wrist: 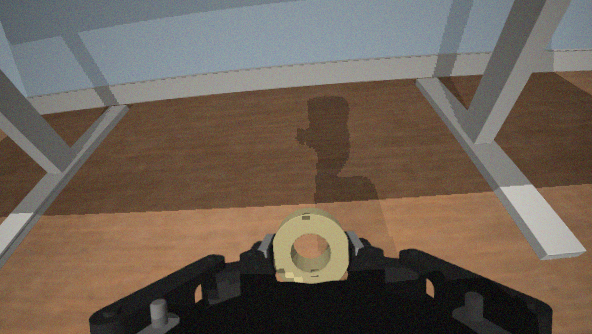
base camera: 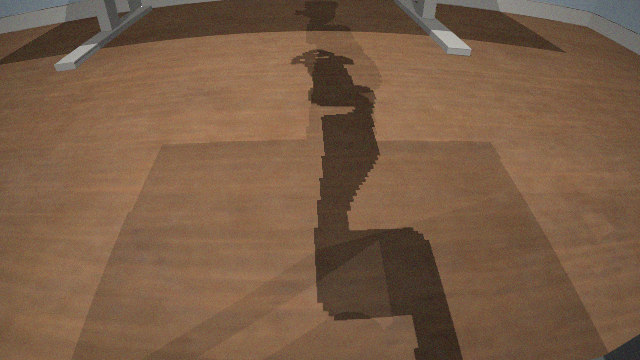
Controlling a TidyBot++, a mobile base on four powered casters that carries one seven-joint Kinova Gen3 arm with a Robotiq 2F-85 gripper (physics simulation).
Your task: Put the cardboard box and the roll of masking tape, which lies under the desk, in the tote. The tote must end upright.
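Frame: origin at the arm's base, x ahead, y left, z up, level; metres.
Seen in the pictures: gripper, between the fingertips: (wrist: 310,246).
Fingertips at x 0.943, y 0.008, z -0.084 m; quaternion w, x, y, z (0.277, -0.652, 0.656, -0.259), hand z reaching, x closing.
Note:
A point is followed by its place in that frame.
The roll of masking tape (wrist: 336,250) {x 0.931, y -0.008, z -0.065 m} is a pale yellow ring in the lower middle of the wrist view, with wooden floor showing through its hole. My gripper (wrist: 310,246) {x 0.943, y 0.008, z -0.084 m} is shut on the roll, one fingertip against its left side and one against its right, and holds it above the floor. The gripper's body fills the bottom of the wrist view. The desk shows by its grey legs and feet (wrist: 537,215) (base camera: 95,47) {x 1.170, y 0.745, z -0.380 m} in both views; its top is out of view. The cardboard box and the tote do not show in either view.
The desk's other foot (base camera: 450,42) (wrist: 95,132) stands across a gap from the first. Behind them runs a white baseboard (wrist: 225,76) {x 1.784, y 0.324, z -0.326 m} below a blue wall (wrist: 250,45) {x 1.799, y 0.204, z -0.223 m}. Shadows of the arm and desk lie on the wooden floor (base camera: 225,200) {x 0.443, y 0.118, z -0.397 m}.

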